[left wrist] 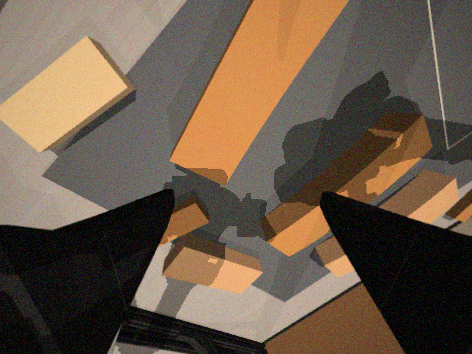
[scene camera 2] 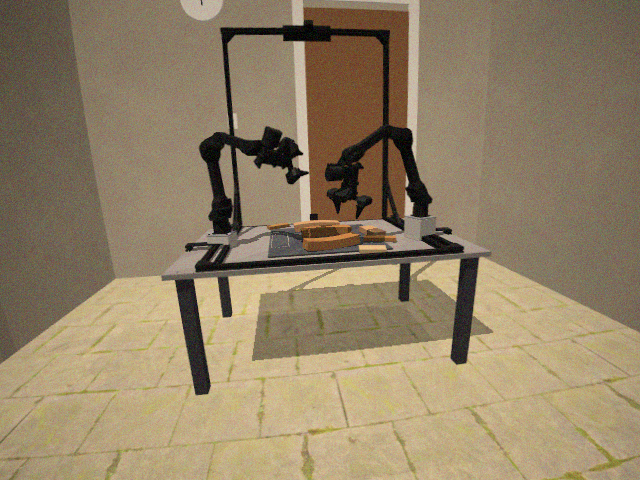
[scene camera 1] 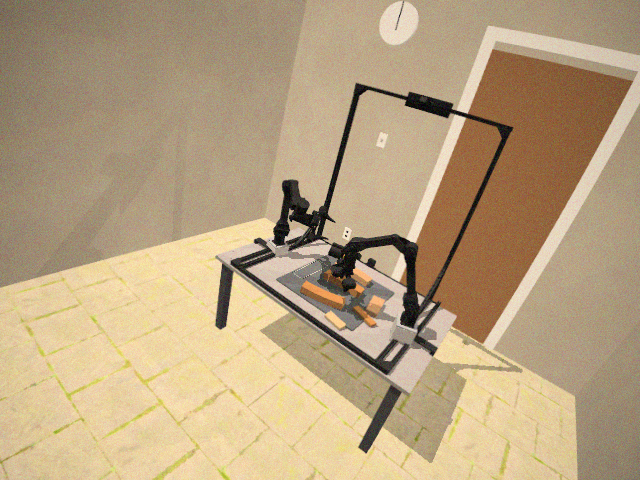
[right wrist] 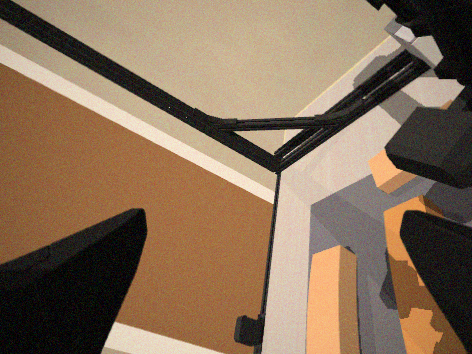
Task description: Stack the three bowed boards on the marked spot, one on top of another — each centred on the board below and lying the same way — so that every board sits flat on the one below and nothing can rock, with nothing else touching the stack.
The left gripper [scene camera 2: 347, 216] is open, with nothing in its grasp. Also in view: a pale board [left wrist: 84, 82]. The right gripper [scene camera 2: 305, 163] is open and holds nothing.
The left gripper is seen too in the left wrist view [left wrist: 248, 197]. The right gripper shows as well in the right wrist view [right wrist: 272, 221]. The right wrist view does not show the pale board: it is out of frame.
